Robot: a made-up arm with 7 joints. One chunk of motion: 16 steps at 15 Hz.
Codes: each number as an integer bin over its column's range. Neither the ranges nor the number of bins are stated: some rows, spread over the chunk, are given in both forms.
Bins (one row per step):
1: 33 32 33 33 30 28
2: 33 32 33 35 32 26
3: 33 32 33 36 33 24
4: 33 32 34 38 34 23
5: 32 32 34 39 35 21
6: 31 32 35 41 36 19
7: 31 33 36 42 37 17
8: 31 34 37 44 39 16
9: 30 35 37 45 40 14
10: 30 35 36 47 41 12
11: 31 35 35 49 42 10
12: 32 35 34 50 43 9
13: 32 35 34 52 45 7
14: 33 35 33 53 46 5
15: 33 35 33 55 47 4
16: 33 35 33 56 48 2
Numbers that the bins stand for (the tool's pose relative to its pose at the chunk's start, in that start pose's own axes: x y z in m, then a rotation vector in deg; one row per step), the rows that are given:
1: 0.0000 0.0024 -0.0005 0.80 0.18 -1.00
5: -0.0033 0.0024 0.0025 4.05 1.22 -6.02
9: -0.0100 0.0167 0.0116 7.30 2.27 -11.03
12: -0.0033 0.0167 0.0025 10.01 2.89 -14.62
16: 0.0000 0.0167 -0.0005 13.27 3.93 -19.64
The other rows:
2: 0.0000 0.0024 -0.0005 1.88 0.60 -2.43
3: 0.0000 0.0024 -0.0005 2.42 0.81 -3.87
4: 0.0000 0.0024 0.0025 3.51 1.02 -4.58
6: -0.0067 0.0024 0.0056 5.13 1.43 -7.45
7: -0.0067 0.0071 0.0086 5.68 1.64 -8.88
8: -0.0067 0.0119 0.0116 6.76 2.06 -9.60
10: -0.0100 0.0167 0.0086 8.39 2.47 -12.47
11: -0.0067 0.0167 0.0056 9.47 2.68 -13.90
13: -0.0033 0.0167 0.0025 11.10 3.31 -16.05
14: 0.0000 0.0167 -0.0005 11.64 3.52 -17.49
15: 0.0000 0.0167 -0.0005 12.72 3.73 -18.20

